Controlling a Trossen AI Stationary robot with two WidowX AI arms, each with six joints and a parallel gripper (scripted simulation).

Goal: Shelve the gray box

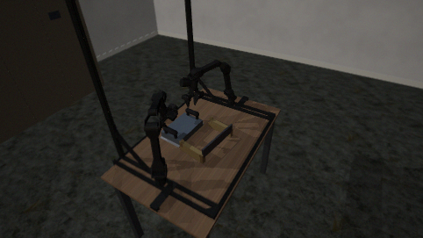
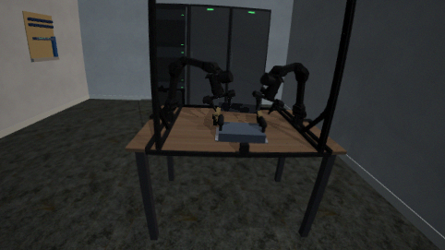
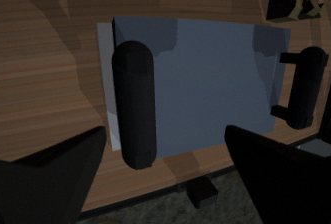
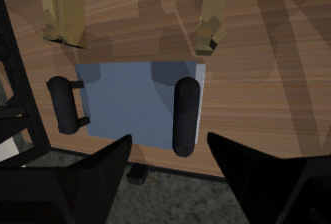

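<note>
The gray box lies 140 mm below my right hand, 130 mm to the left of it and 10 mm ahead of it. Round my right hand: dark bar (320 mm ahead, 110 mm below, 100 mm to the left).
Now: the gray box 1 cm behind my left hand, 13 cm to the right of it and 14 cm below it. Round my left hand: dark bar: 31 cm ahead, 16 cm to the right, 11 cm below.
</note>
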